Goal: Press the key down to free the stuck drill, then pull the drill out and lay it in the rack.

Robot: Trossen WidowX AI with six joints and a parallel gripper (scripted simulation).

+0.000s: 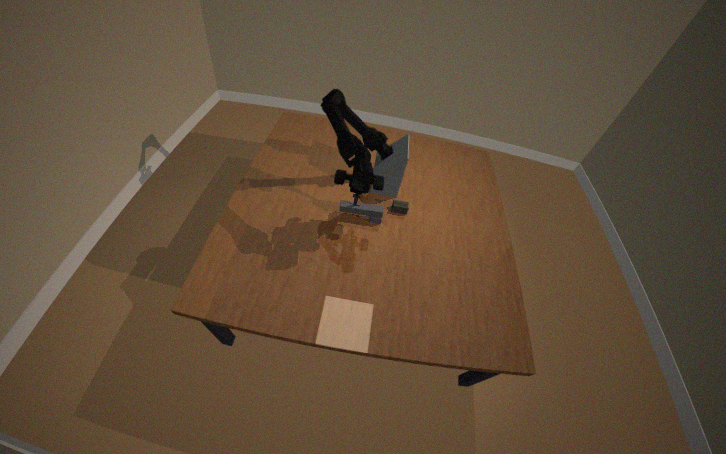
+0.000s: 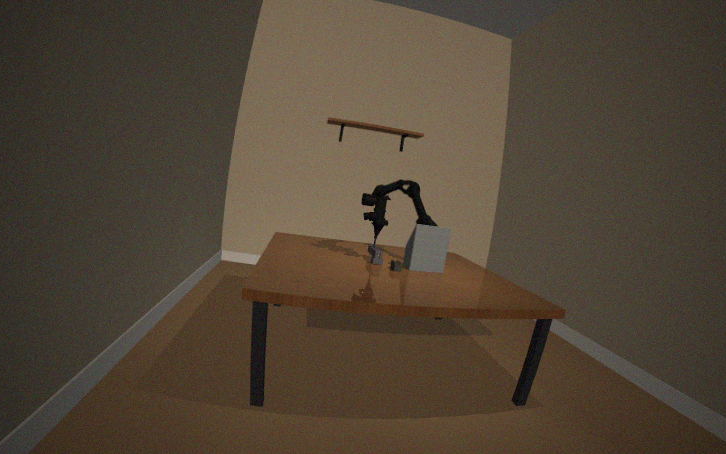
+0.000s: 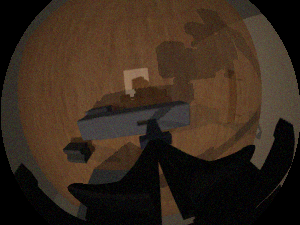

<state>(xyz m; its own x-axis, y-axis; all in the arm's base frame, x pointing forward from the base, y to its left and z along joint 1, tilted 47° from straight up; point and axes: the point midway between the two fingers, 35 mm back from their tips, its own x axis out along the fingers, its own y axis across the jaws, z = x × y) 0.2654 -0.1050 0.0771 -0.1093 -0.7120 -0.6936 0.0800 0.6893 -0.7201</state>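
Right now my gripper tip is 3 cm above the dark drill. Round my gripper tip: grey block: 3 cm to the left, 8 cm below.
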